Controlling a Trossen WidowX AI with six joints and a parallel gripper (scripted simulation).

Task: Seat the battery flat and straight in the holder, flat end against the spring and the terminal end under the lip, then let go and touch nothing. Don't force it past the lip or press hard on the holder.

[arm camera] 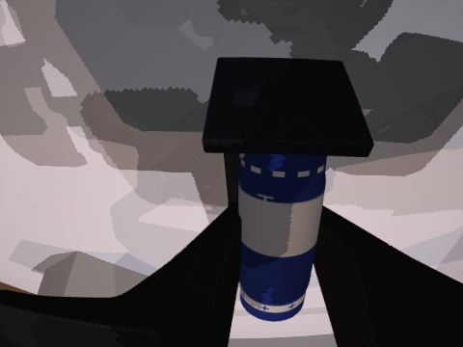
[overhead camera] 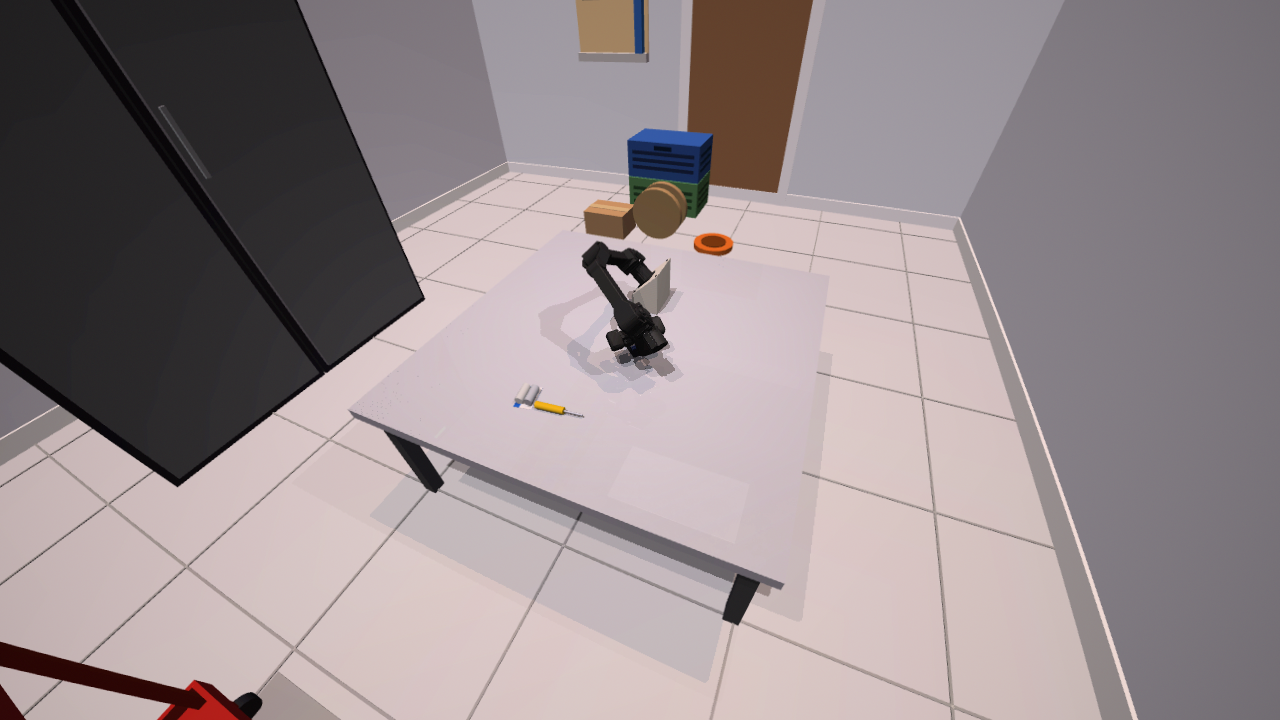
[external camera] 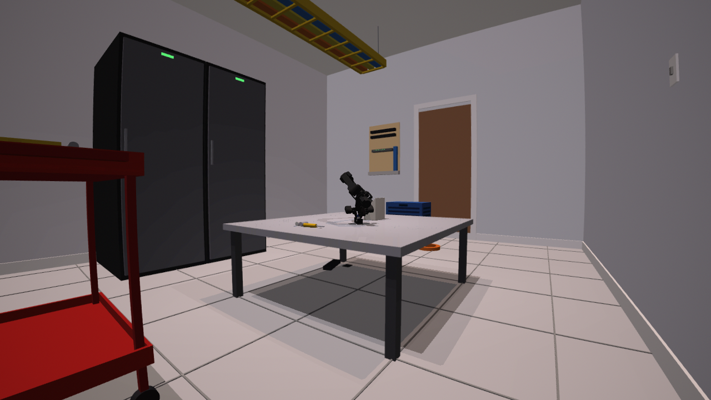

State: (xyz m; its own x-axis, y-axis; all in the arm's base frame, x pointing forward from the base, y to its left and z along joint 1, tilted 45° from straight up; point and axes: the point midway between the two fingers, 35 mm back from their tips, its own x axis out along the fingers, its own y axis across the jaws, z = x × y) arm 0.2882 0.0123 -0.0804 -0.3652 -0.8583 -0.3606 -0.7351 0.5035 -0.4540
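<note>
The grey battery lies 1 cm above my gripper tip. Also, from my gripper tip: yellow-handled screwdriver: 34 cm ahead, 8 cm to the right, 1 cm below.
</note>
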